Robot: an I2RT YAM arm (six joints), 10 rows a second.
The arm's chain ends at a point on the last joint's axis. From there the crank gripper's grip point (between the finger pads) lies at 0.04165 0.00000 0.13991 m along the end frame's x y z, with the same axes.
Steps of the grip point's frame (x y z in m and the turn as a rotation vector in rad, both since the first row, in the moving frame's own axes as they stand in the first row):
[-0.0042, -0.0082, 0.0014, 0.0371, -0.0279, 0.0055]
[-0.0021, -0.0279, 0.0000, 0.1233, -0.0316, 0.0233]
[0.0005, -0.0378, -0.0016, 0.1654, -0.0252, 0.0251]
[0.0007, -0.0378, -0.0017, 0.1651, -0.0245, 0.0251]
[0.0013, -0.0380, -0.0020, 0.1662, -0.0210, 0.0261]
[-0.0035, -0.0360, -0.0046, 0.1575, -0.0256, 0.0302]
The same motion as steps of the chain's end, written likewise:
[-0.0003, -0.0032, 0.0004, 0.0371, -0.0279, 0.0055]
[0.0021, -0.0115, -0.0002, 0.1233, -0.0316, 0.0233]
[0.0037, -0.0157, -0.0008, 0.1654, -0.0252, 0.0251]
[0.0038, -0.0157, -0.0009, 0.1651, -0.0245, 0.0251]
[0.0039, -0.0158, -0.0010, 0.1662, -0.0210, 0.0261]
[-0.0002, -0.0152, -0.0040, 0.1575, -0.0256, 0.0302]

